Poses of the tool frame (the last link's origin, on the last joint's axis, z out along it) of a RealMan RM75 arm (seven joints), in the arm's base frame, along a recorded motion.
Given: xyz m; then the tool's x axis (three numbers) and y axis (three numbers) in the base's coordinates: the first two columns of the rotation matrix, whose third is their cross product.
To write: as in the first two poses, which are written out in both.
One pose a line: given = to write
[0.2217 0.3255 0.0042 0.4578 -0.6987 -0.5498 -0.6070 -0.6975 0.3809] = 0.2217 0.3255 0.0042; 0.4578 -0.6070 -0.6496; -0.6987 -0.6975 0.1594; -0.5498 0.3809 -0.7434
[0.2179 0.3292 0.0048 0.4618 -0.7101 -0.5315 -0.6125 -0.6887 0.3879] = 0.2179 0.3292 0.0048; 0.4618 -0.6125 -0.6415; -0.7101 -0.6887 0.1464; -0.5315 0.3879 -0.7530
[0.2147 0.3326 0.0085 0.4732 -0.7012 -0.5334 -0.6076 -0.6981 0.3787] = 0.2147 0.3326 0.0085; 0.4732 -0.6076 -0.6379; -0.7012 -0.6981 0.1449; -0.5334 0.3787 -0.7564
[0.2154 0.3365 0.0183 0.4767 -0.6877 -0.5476 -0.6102 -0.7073 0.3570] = 0.2154 0.3365 0.0183; 0.4767 -0.6102 -0.6328; -0.6877 -0.7073 0.1640; -0.5476 0.3570 -0.7568
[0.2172 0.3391 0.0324 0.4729 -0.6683 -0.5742 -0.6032 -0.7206 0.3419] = 0.2172 0.3391 0.0324; 0.4729 -0.6032 -0.6423; -0.6683 -0.7206 0.1847; -0.5742 0.3419 -0.7439
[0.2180 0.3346 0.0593 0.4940 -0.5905 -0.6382 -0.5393 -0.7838 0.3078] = 0.2180 0.3346 0.0593; 0.4940 -0.5393 -0.6820; -0.5905 -0.7838 0.1921; -0.6382 0.3078 -0.7057
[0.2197 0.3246 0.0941 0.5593 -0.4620 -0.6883 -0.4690 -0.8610 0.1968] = 0.2197 0.3246 0.0941; 0.5593 -0.4690 -0.6835; -0.4620 -0.8610 0.2127; -0.6883 0.1968 -0.6982
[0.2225 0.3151 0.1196 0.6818 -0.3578 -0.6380 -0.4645 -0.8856 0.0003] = 0.2225 0.3151 0.1196; 0.6818 -0.4645 -0.5651; -0.3578 -0.8856 0.2961; -0.6380 0.0003 -0.7700
